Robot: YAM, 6 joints.
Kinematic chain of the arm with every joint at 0, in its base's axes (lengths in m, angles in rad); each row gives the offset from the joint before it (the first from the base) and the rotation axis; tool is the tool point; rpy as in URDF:
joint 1: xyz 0 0 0.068 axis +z
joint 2: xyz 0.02 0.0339 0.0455 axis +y
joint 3: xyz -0.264 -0.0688 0 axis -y
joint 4: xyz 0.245 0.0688 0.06 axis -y
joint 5: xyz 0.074 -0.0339 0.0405 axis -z
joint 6: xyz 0.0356 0 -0.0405 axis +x
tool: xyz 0 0 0 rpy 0 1.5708 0
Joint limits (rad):
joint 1: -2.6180..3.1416
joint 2: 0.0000..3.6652
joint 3: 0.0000..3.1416
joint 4: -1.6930..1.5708
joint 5: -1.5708..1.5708
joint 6: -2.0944..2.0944
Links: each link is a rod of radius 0.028 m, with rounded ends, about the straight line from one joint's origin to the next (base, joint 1, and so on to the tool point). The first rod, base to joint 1, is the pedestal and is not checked.
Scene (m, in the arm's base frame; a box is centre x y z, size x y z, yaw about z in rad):
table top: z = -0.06
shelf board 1: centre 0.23 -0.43 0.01 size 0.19 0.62 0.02 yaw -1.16
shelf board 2: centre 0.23 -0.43 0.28 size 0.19 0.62 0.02 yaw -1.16
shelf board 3: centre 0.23 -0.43 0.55 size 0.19 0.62 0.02 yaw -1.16
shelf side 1: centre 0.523 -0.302 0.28 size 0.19 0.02 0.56 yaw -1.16
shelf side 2: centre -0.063 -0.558 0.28 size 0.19 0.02 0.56 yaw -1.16
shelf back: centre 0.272 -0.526 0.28 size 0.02 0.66 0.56 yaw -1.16
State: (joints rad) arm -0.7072 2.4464 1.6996 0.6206 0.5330 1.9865
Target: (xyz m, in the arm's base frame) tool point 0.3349 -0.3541 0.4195
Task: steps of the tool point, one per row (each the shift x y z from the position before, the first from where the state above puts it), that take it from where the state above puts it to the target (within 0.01 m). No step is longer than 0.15 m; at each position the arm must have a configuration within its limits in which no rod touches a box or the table.
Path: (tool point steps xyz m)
1: -0.0120 0.0689 0.0081
2: -0.0297 0.0685 0.0003
3: -0.0459 0.0636 -0.0084
4: -0.0007 -0.0280 0.1342
5: -0.0505 0.0016 0.1383
6: 0.0306 -0.0498 0.0118
7: 0.0239 -0.0540 -0.0001
8: 0.0150 -0.0557 -0.0117

